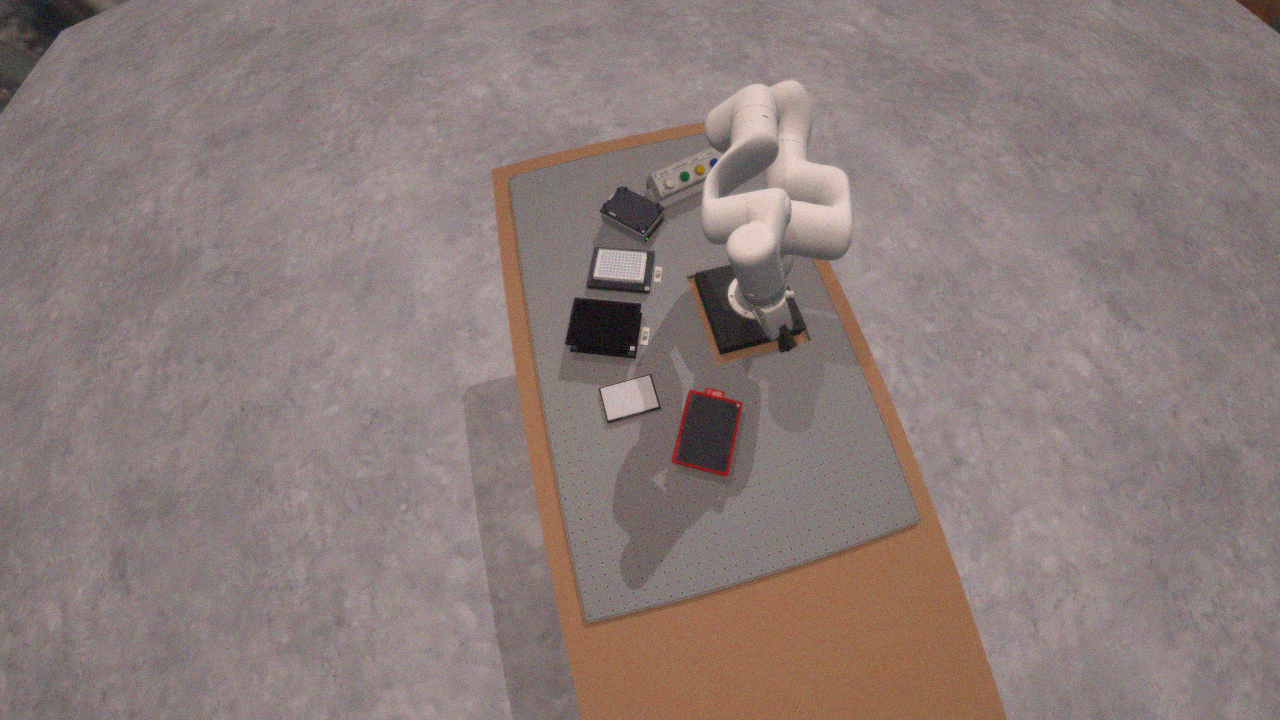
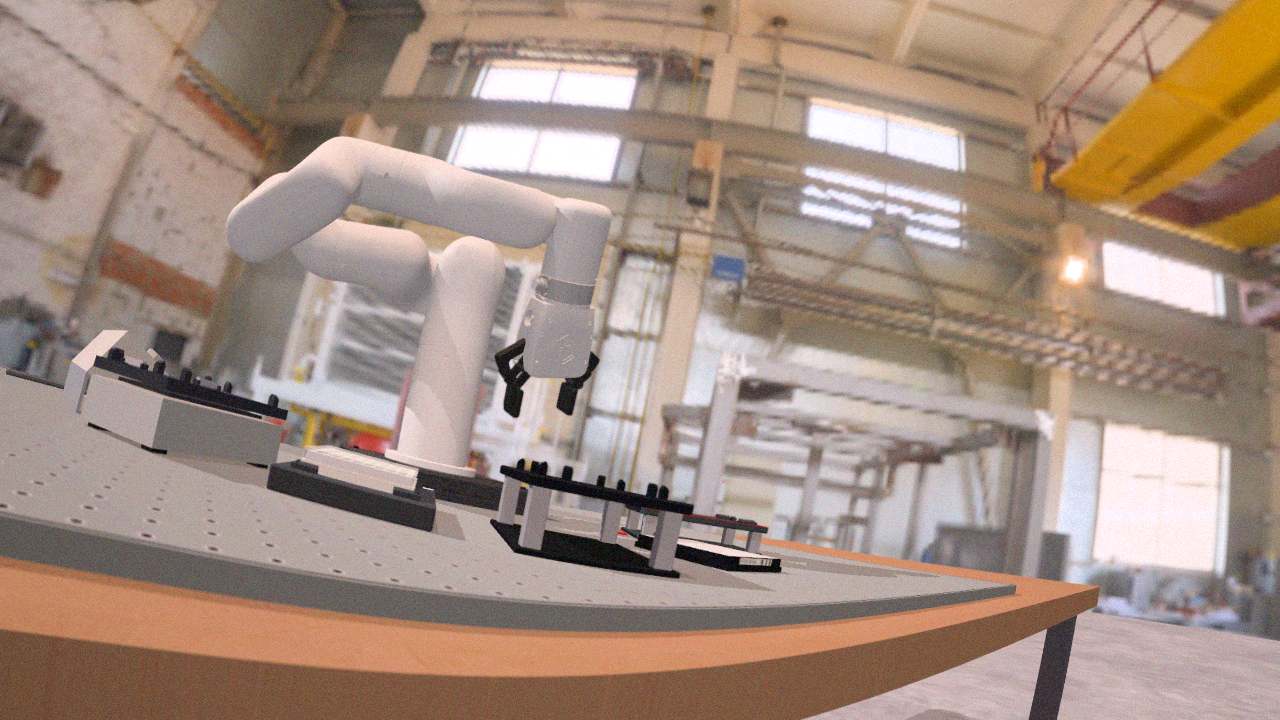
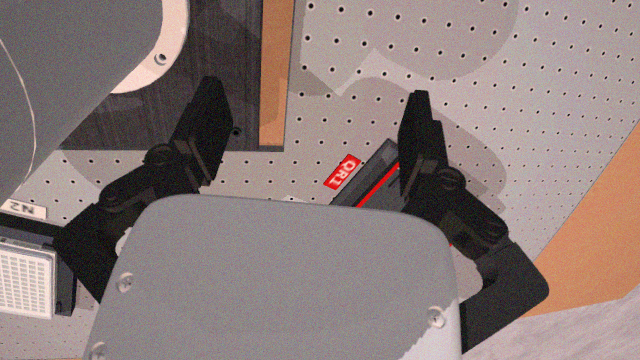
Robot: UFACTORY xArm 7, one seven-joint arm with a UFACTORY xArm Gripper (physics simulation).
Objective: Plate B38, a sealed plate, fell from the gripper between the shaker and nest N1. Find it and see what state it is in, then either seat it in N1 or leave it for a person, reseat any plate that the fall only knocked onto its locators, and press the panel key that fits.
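Seen in the pictures: gripper, between the fingertips: (image 1: 776, 331) (image 2: 537, 413) (image 3: 314, 105); arm's base, origin of its link: (image 2: 429, 467).
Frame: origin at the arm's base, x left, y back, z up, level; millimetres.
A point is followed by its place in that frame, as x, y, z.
Observation:
My gripper (image 1: 791, 329) {137, 1, 108} (image 2: 539, 404) {137, 1, 108} (image 3: 314, 105) {137, 1, 108} is open and empty, high above the table beside the arm's base. A white-topped, dark-edged plate (image 1: 629, 398) {231, -318, -14} (image 2: 726, 555) {201, -383, -15} lies flat on the mat, off any nest, between the black raised nest and the red-edged nest; its lettering and the state of its seal are too small to tell. The black raised nest (image 1: 605, 327) {68, -363, 28} (image 2: 595, 490) {29, -446, 25}, apparently N1, bears no visible plate. A white well plate (image 1: 621, 265) {-110, -321, 6} (image 2: 359, 467) {-125, -387, 2} (image 3: 25, 282) {-96, -314, 6} is on the dark nest N2; whether it sits fully down I cannot tell.
The dark-topped shaker (image 1: 631, 213) {-257, -287, 26} (image 2: 183, 416) {-264, -353, 2} stands beyond N2. The key panel (image 1: 680, 190) {-350, -146, 1} shows white, green, yellow and blue keys; the arm hides its right end. The red-edged nest QR1 (image 1: 707, 432) {323, -151, 11} (image 3: 365, 172) {254, -111, -24} stands nearer the table's middle, with no plate visible on it.

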